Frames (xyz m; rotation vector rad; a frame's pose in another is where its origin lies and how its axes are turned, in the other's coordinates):
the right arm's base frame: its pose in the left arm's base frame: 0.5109 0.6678 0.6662 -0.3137 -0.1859 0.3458
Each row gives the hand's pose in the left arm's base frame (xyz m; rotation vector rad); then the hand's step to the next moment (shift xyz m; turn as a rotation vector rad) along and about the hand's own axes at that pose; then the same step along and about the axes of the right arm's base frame.
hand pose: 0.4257 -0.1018 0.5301 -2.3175 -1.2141 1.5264
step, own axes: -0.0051 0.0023 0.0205 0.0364 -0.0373 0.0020
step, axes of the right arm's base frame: -0.0201 -0.0028 -0.0063 0.0016 0.0515 0.0083
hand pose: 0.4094 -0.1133 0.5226 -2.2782 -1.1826 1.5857
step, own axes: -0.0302 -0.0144 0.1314 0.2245 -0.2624 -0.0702
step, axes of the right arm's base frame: -0.1350 0.0004 -0.0122 0.0824 0.3272 0.1017
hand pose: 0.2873 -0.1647 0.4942 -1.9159 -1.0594 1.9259
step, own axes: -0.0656 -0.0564 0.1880 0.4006 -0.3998 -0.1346
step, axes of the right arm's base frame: -0.1867 -0.0201 0.0870 0.1539 0.5473 0.1233
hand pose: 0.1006 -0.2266 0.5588 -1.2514 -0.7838 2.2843
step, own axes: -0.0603 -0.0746 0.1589 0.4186 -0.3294 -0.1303
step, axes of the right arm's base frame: -0.0804 -0.0426 0.1618 0.1136 0.5326 0.0645
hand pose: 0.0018 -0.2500 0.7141 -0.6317 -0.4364 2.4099
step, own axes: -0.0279 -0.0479 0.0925 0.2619 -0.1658 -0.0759
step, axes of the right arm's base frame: 0.0086 -0.0293 0.1034 0.0378 0.3159 0.0246
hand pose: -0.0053 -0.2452 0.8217 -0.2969 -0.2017 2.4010
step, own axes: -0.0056 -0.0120 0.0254 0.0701 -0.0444 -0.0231
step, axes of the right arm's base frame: 0.0093 -0.0076 0.0260 0.0106 0.0854 0.0040
